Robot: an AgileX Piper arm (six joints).
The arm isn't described. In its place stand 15 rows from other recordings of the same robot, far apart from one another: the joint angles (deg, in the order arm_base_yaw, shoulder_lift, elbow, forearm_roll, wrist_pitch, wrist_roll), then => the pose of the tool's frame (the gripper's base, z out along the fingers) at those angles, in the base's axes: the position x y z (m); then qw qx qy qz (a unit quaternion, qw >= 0).
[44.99 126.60 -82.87 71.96 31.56 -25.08] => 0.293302 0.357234 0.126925 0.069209 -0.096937 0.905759 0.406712
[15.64 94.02 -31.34 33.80 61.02 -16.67] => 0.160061 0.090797 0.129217 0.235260 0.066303 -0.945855 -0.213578
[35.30 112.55 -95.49 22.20 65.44 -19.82] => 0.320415 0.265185 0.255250 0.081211 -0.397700 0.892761 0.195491
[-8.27 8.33 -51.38 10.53 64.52 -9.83] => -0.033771 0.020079 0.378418 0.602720 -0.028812 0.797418 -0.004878
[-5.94 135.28 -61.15 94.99 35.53 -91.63] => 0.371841 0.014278 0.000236 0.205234 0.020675 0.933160 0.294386
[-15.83 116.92 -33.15 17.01 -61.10 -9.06] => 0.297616 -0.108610 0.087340 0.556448 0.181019 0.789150 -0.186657
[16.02 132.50 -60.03 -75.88 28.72 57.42] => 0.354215 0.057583 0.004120 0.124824 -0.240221 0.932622 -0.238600
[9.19 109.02 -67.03 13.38 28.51 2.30] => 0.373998 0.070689 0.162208 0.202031 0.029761 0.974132 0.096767
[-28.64 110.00 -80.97 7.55 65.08 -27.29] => 0.332156 -0.169043 0.202782 0.034916 0.039031 0.997410 0.049305
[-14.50 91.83 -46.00 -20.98 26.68 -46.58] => 0.275440 -0.086344 0.174670 0.108260 -0.404503 0.887187 -0.193792
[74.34 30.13 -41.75 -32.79 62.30 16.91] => 0.060648 0.054693 0.338118 0.453854 -0.450783 0.766125 0.062153
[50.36 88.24 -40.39 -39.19 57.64 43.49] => 0.180235 0.141421 0.175227 0.135236 -0.260498 0.924192 -0.244380
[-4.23 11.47 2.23 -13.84 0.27 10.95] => 0.071790 -0.005413 0.186607 0.648395 0.009257 0.760155 -0.040768
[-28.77 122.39 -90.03 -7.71 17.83 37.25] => 0.419762 -0.234745 0.180711 0.382430 0.459487 0.801491 -0.015192
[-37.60 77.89 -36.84 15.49 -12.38 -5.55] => 0.216363 -0.173199 0.240304 0.521643 0.350083 0.762465 -0.154848
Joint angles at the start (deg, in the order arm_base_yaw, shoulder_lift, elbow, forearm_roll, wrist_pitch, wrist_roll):
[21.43 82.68 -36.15 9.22 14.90 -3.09]
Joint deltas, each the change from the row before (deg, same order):
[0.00 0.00 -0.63 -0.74 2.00 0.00]
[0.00 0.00 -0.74 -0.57 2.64 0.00]
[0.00 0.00 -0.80 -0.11 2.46 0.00]
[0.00 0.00 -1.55 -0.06 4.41 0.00]
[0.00 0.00 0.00 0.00 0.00 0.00]
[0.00 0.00 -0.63 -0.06 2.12 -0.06]
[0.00 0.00 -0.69 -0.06 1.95 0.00]
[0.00 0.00 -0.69 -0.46 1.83 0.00]
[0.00 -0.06 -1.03 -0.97 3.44 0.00]
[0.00 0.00 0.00 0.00 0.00 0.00]
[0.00 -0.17 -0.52 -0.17 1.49 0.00]
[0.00 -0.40 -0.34 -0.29 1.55 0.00]
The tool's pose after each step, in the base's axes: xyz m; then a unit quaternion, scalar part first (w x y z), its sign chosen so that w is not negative. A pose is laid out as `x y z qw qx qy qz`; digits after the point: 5 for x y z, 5 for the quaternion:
0.23586 0.09677 0.18366 0.26657 -0.14287 0.94947 0.08382
0.23511 0.09678 0.18474 0.25111 -0.14906 0.95304 0.08030
0.23469 0.09709 0.18636 0.23716 -0.15172 0.95628 0.07909
0.23416 0.09776 0.19000 0.21288 -0.15549 0.96149 0.07767
0.23416 0.09776 0.19000 0.21288 -0.15549 0.96149 0.07767
0.23343 0.09786 0.19135 0.20029 -0.15800 0.96389 0.07643
0.23310 0.09807 0.19314 0.18956 -0.15986 0.96582 0.07553
0.23301 0.09797 0.19503 0.18026 -0.16414 0.96712 0.07234
0.23180 0.09714 0.19779 0.16115 -0.17250 0.96957 0.06494
0.23180 0.09714 0.19779 0.16115 -0.17250 0.96957 0.06494
0.23126 0.09697 0.20002 0.15443 -0.17448 0.97040 0.06349
0.22974 0.09629 0.20246 0.14775 -0.17716 0.97110 0.06125

